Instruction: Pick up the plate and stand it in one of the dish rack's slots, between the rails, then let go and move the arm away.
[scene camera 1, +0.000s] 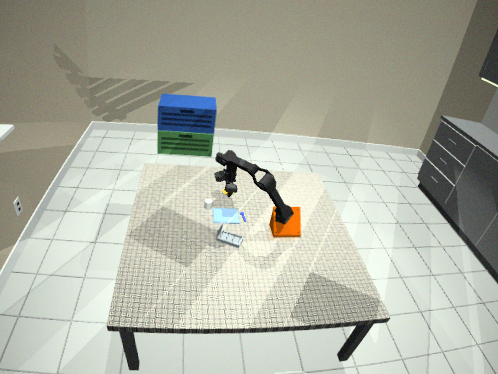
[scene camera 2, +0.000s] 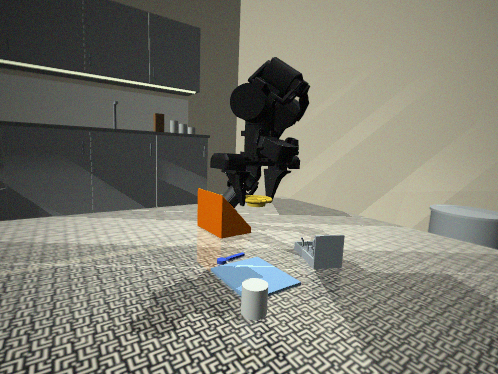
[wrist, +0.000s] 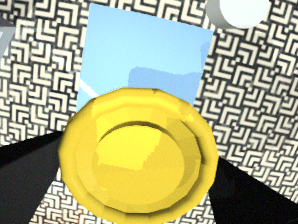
Scene:
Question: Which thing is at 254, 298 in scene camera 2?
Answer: A white cup.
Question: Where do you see a light blue mat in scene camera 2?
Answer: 233, 274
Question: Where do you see my gripper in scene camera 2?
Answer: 256, 204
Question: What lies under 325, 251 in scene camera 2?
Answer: A grey dish rack.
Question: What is my gripper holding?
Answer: A yellow plate.

